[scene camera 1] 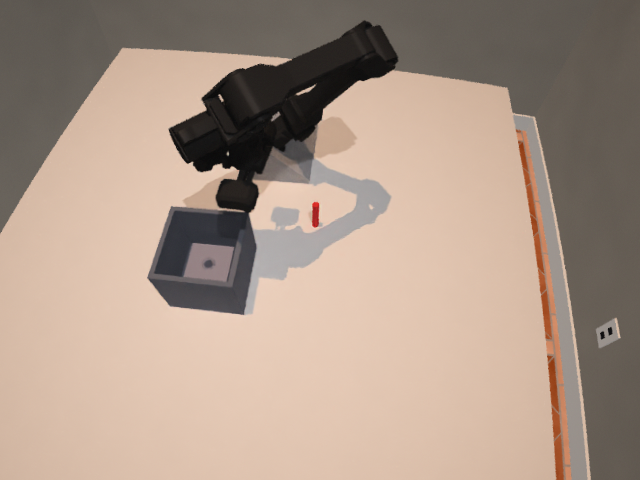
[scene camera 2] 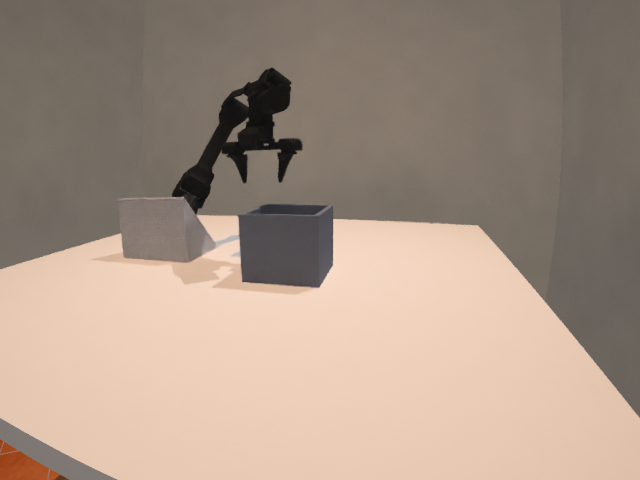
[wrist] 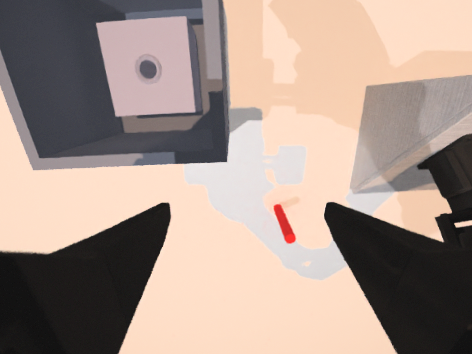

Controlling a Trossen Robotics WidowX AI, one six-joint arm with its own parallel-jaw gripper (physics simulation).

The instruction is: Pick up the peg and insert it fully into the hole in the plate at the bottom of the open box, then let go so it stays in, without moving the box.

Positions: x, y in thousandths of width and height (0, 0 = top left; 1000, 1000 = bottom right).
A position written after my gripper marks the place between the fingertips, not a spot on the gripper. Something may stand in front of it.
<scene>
I see my gripper (scene camera 1: 396, 401), a dark blue-grey box (scene camera 1: 288, 472) and a pale plate (scene camera 1: 334, 547).
The dark blue-grey box also shows in scene camera 2 (scene camera 2: 438, 509) and in the wrist view (wrist: 137, 326). The pale plate is seen too in the wrist view (wrist: 321, 182). My gripper also shows in scene camera 2 (scene camera 2: 410, 380) and in the wrist view (wrist: 526, 592). Scene camera 2 does not show the pale plate, which is hidden by the dark blue-grey box.
</scene>
